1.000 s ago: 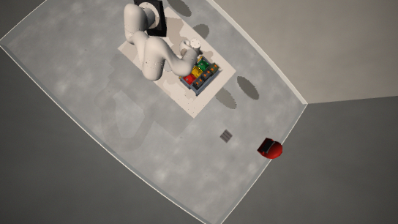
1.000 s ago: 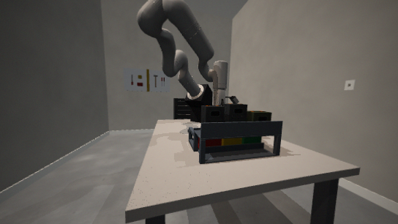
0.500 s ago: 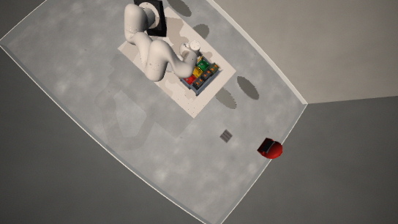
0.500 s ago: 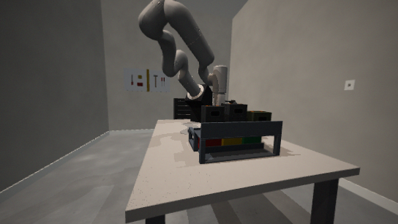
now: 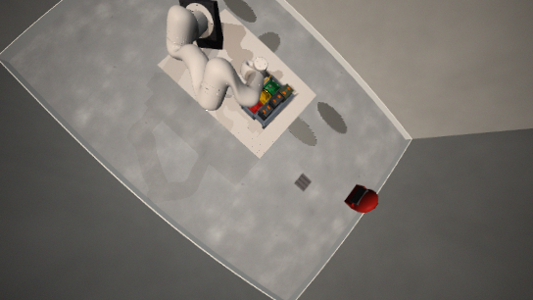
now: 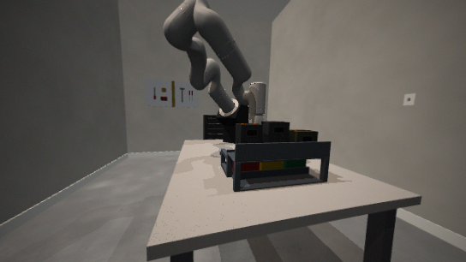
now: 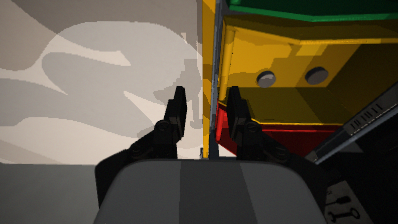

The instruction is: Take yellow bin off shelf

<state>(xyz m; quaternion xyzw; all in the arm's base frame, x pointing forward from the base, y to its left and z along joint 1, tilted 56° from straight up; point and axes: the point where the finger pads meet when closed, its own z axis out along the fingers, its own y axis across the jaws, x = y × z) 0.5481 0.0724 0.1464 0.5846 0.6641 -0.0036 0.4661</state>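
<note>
My gripper is now 50 mm above the thin yellow strip. From my hand the other things lie so: red bin: 130 mm to the right, 90 mm ahead, 60 mm below; green bin: 120 mm ahead, 100 mm to the left, 60 mm below; yellow bin: 100 mm ahead, 60 mm below, 20 mm to the right.
</note>
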